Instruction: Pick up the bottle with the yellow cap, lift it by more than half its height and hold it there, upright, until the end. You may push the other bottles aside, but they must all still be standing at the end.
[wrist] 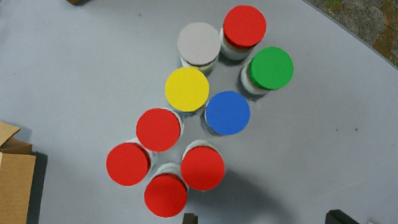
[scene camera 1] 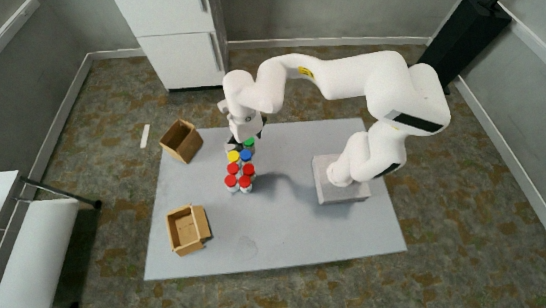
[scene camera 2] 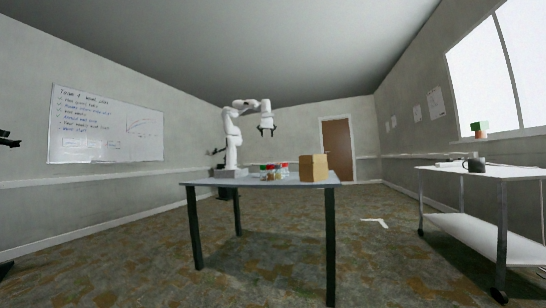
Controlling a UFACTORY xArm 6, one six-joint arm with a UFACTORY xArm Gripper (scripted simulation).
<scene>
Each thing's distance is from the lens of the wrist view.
green-capped bottle (wrist: 271, 68): 38 cm
red-capped bottle (wrist: 157, 129): 36 cm
</scene>
